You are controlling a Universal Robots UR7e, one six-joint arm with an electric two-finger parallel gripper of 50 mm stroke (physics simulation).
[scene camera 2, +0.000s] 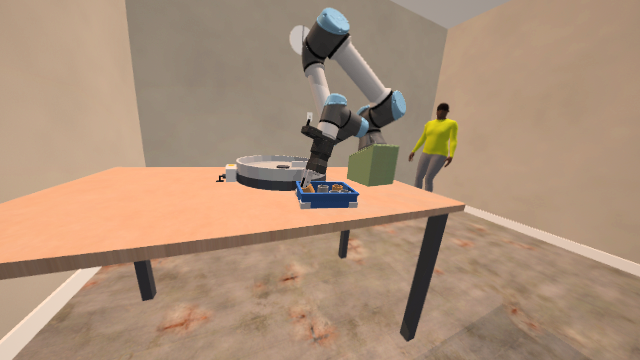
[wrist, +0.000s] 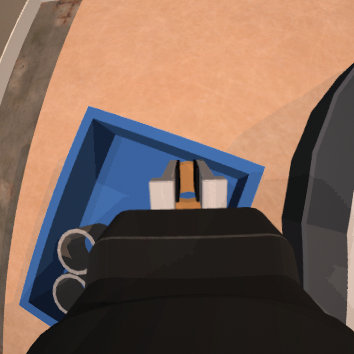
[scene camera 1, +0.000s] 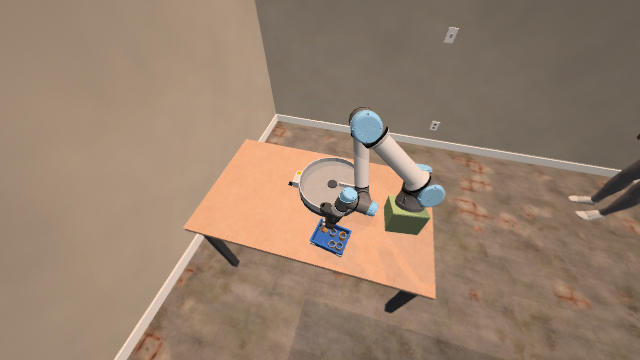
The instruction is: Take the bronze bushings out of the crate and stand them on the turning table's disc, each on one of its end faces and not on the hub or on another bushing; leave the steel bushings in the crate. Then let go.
Note:
In view: my gripper [scene camera 2: 303,187], a turning table disc [scene camera 1: 320,184] and a blue crate [wrist: 111,159].
My gripper shows as well in the wrist view [wrist: 186,172].

